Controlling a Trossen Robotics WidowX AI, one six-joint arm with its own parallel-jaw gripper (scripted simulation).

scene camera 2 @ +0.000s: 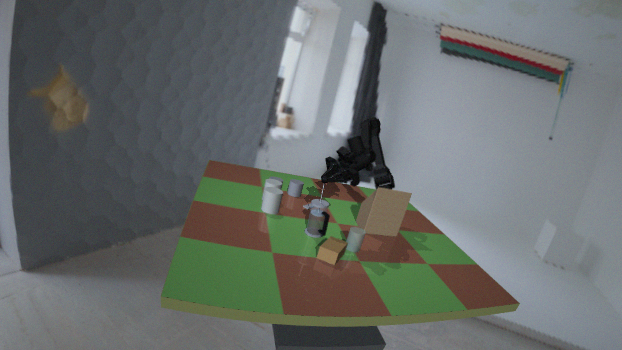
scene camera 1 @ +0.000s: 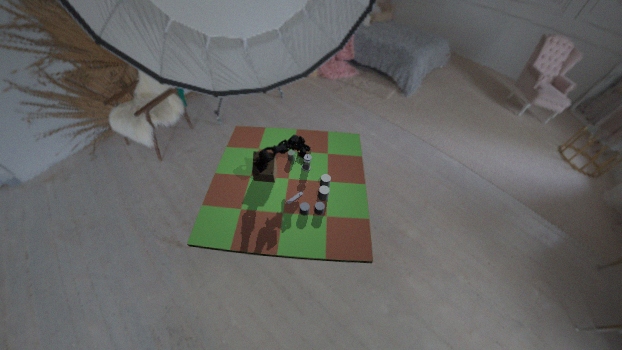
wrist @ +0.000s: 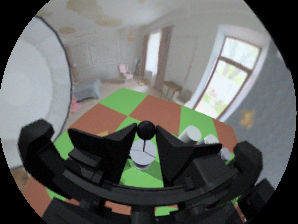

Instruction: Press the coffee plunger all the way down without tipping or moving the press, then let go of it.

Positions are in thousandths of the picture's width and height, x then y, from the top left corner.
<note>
In view: my gripper (scene camera 2: 520, 513) and a coffee press (scene camera 2: 512, 630).
The coffee press shows as well in the wrist view (wrist: 482, 681). My gripper also shows in the wrist view (wrist: 492, 565).
</note>
